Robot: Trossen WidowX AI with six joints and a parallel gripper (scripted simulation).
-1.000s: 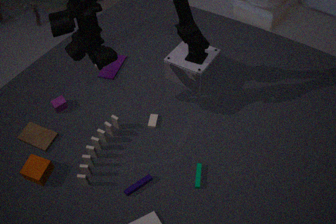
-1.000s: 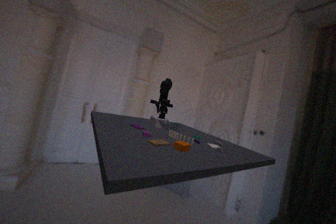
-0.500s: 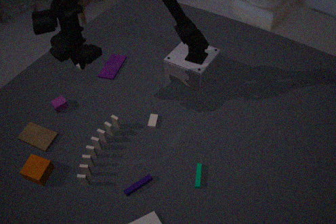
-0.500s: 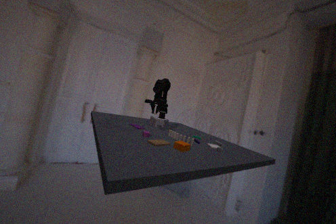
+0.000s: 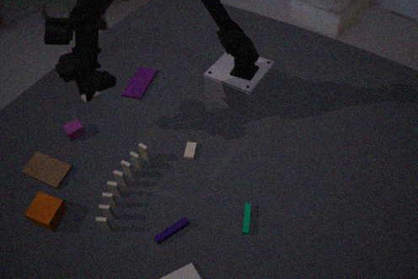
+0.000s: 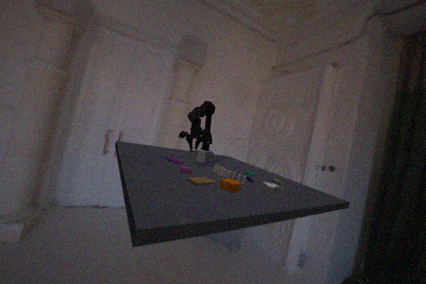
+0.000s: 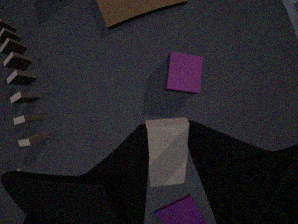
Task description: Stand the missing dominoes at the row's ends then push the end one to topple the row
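The purple cube is 4 cm ahead of my gripper tip, 5 cm to the right of it and 11 cm below it. Round my gripper tip: purple plate 22 cm behind, 12 cm below; then orange block 29 cm ahead, 7 cm to the left, 10 cm below; then tan flat block 18 cm ahead, 3 cm to the right, 12 cm below.
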